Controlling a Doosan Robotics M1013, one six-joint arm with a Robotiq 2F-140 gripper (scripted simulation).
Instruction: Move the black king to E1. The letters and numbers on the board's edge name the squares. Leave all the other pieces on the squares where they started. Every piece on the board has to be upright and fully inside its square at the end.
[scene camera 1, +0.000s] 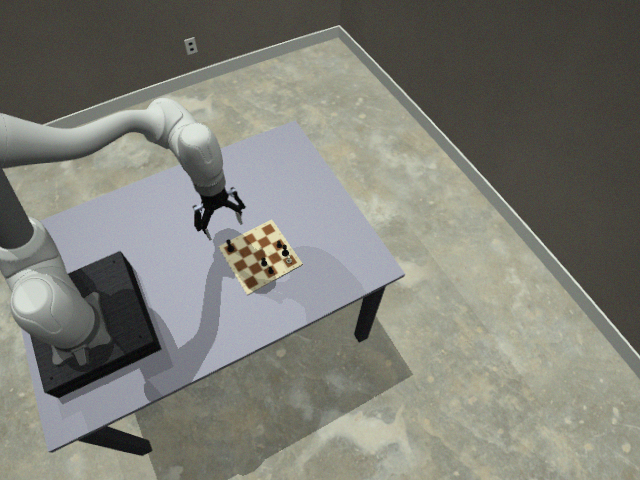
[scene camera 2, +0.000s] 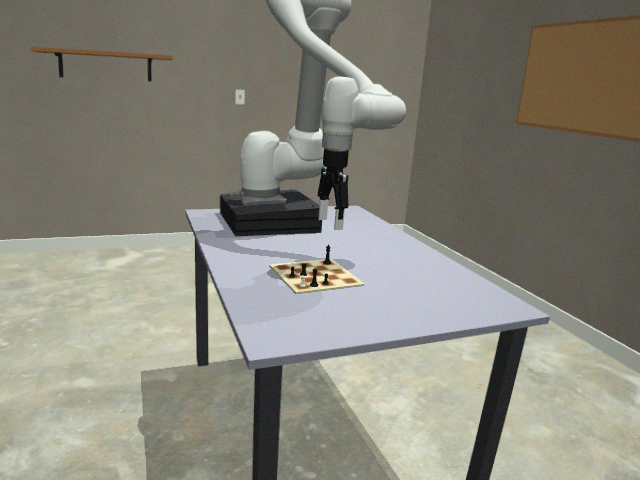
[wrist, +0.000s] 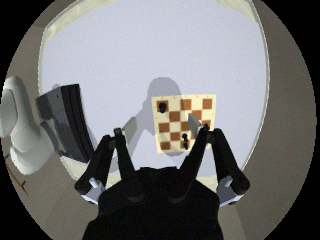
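Note:
There's a chessboard (scene camera 1: 245, 261), and you get the chessboard (scene camera 2: 338, 277) from scene camera 2 too, and the chessboard (wrist: 169, 126) in the wrist view. The gripper (scene camera 2: 330, 224) is there as well; scene camera 1 has the gripper (scene camera 1: 224, 229), and the wrist view's got the gripper (wrist: 161, 120).

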